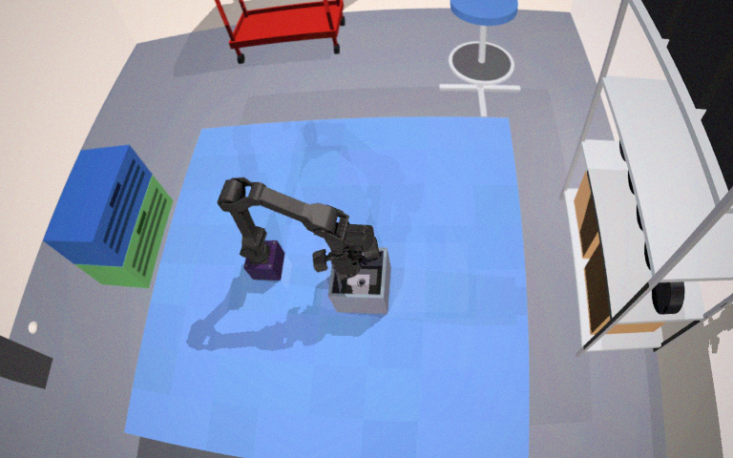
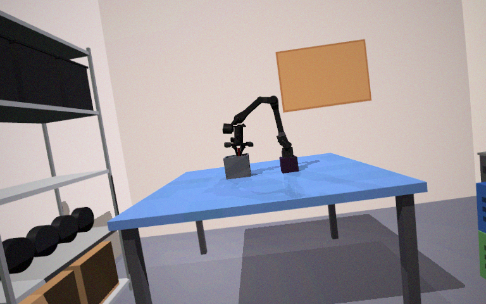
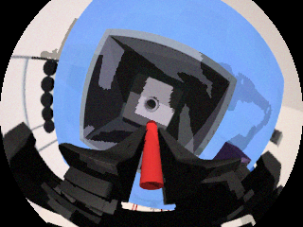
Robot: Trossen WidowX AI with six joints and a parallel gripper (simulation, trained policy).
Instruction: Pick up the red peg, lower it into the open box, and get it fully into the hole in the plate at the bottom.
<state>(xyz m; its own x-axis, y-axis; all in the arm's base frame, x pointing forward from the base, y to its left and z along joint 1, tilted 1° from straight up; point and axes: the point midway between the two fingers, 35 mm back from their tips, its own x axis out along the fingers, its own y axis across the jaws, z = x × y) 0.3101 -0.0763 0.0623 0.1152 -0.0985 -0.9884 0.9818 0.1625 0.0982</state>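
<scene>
Right now the red peg is 2 cm above my gripper tip. Round my gripper tip: plate: 1 cm ahead, 2 cm to the right, 8 cm below.
</scene>
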